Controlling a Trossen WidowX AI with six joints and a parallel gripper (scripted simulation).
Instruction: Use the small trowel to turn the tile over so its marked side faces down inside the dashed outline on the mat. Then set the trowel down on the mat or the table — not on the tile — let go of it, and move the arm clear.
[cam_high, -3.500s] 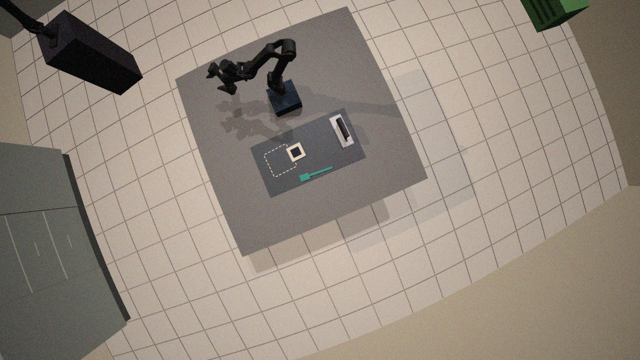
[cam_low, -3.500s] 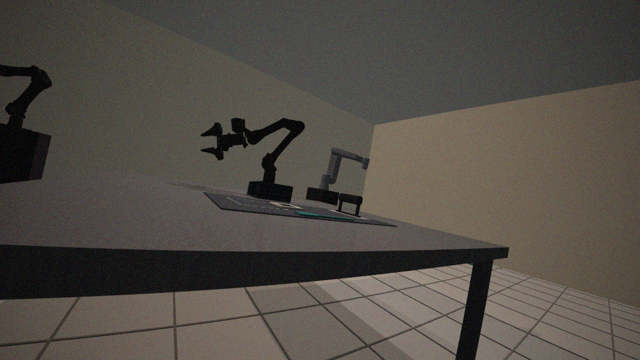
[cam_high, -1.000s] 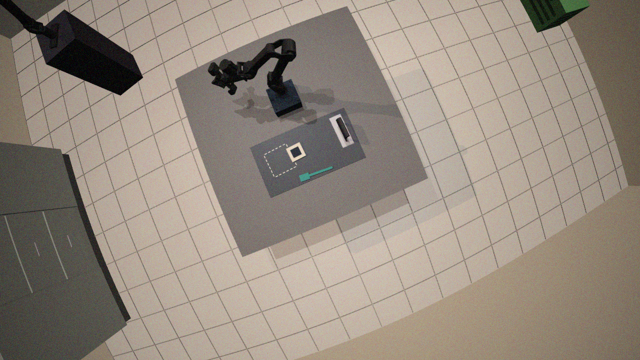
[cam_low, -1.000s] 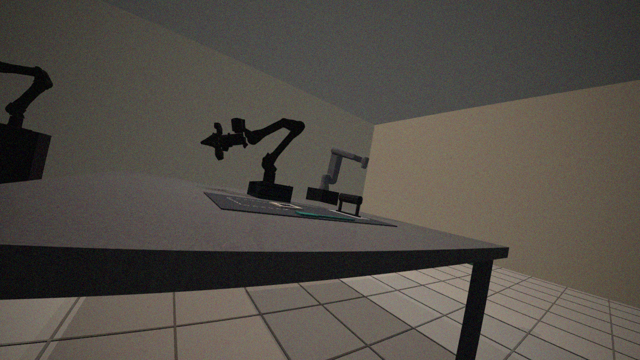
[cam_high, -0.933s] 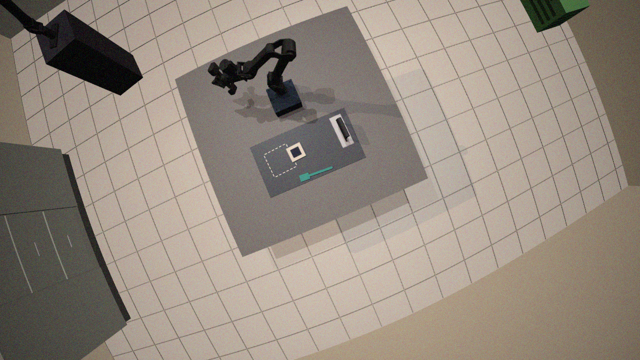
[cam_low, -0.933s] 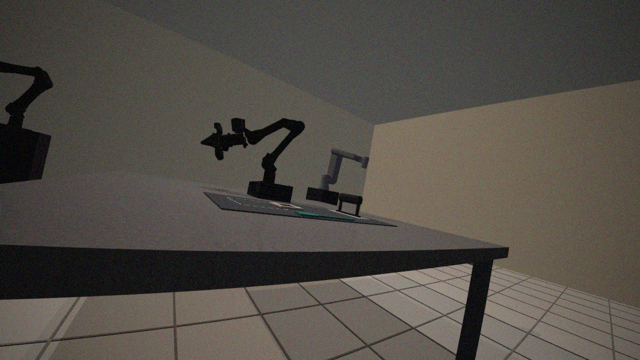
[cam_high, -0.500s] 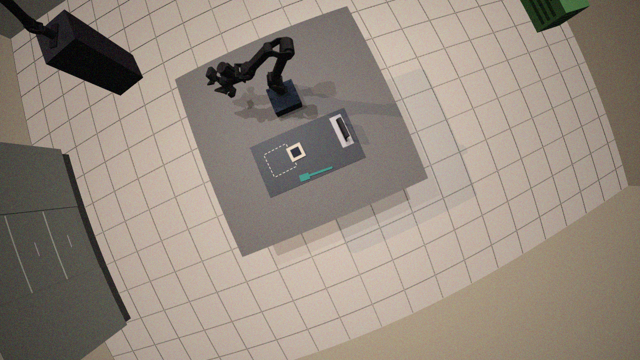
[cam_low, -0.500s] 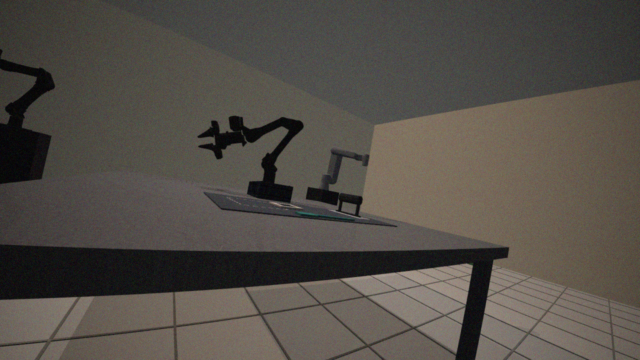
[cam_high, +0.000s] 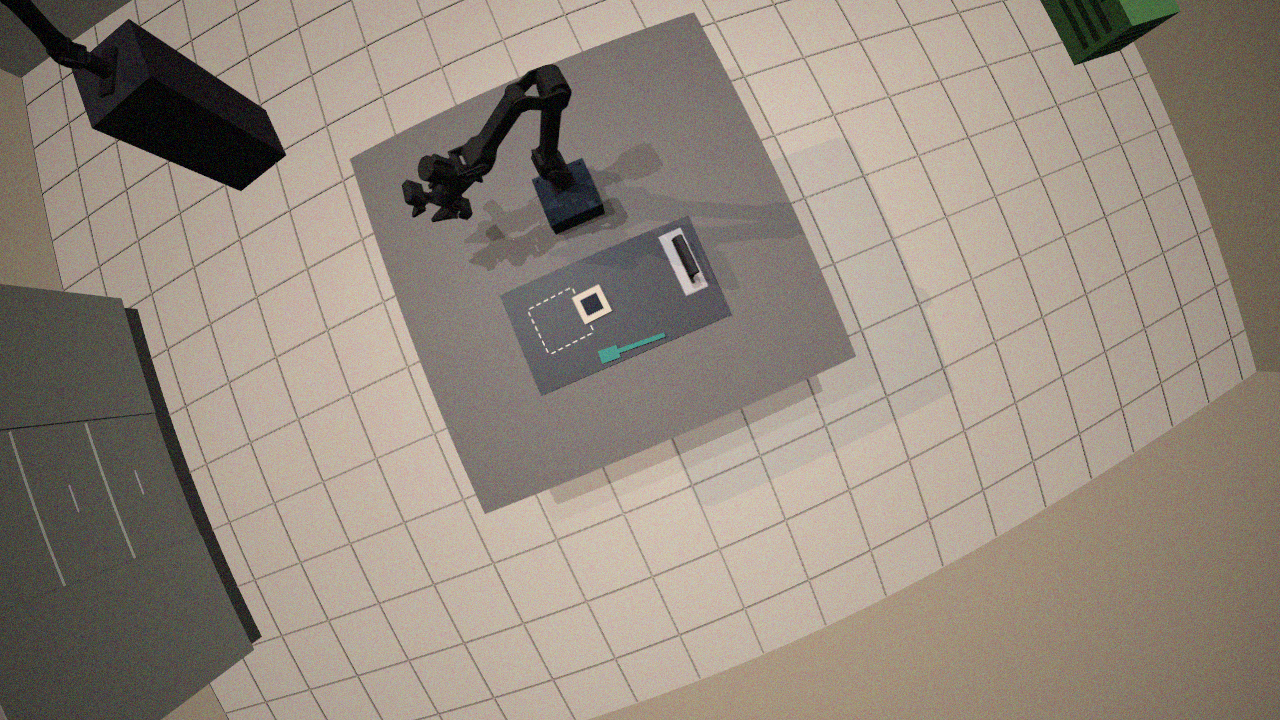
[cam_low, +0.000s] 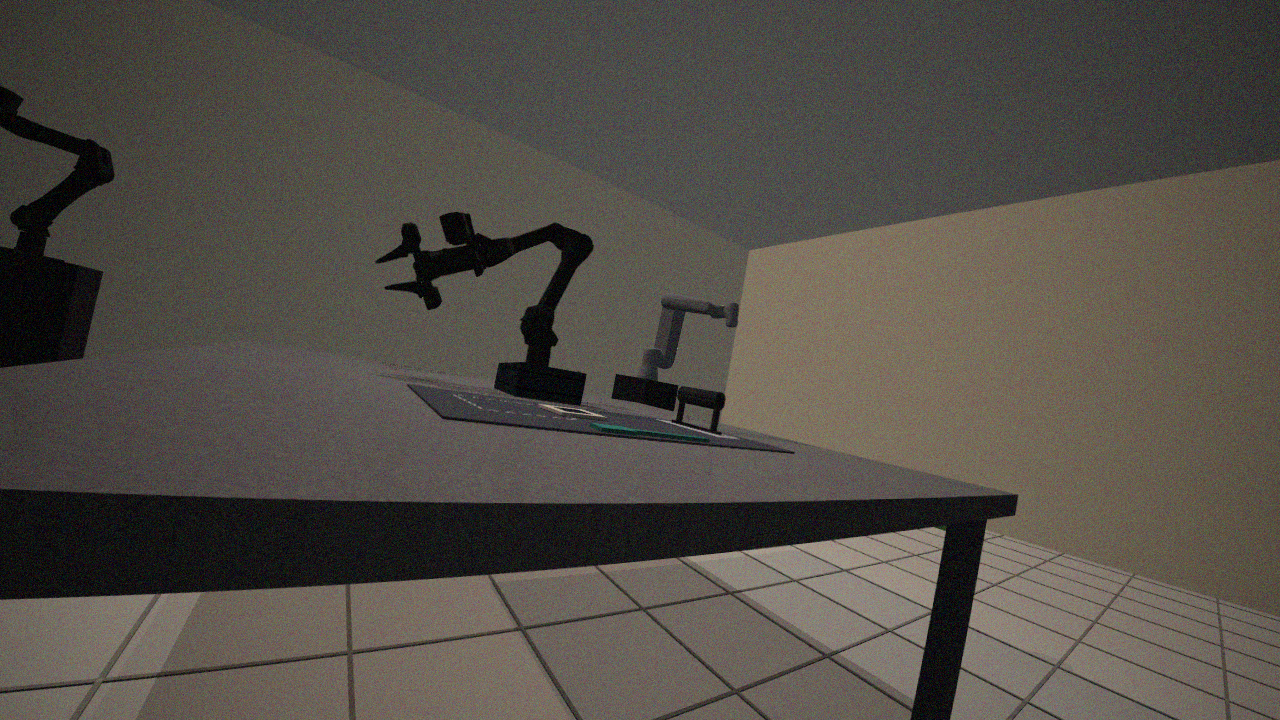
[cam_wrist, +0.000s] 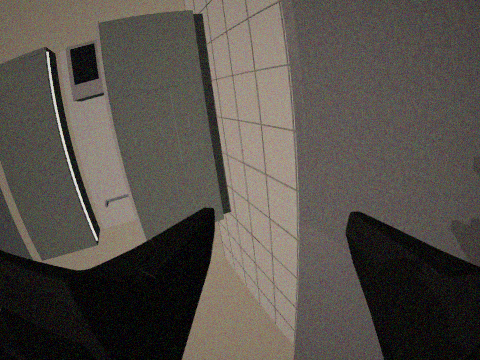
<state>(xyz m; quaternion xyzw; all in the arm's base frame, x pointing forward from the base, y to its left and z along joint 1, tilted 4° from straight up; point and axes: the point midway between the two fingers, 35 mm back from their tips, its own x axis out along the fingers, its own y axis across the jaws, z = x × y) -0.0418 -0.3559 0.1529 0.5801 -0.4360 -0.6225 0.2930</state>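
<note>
The dark-handled trowel lies 57 cm to the left of my gripper tip, 47 cm ahead of it and 16 cm below it. From my gripper tip the other things lie so: teal trowel: 59 cm ahead, 28 cm to the left, 20 cm below; then tile: 42 cm ahead, 26 cm to the left, 20 cm below; then dark mat: 45 cm ahead, 32 cm to the left, 22 cm below.
</note>
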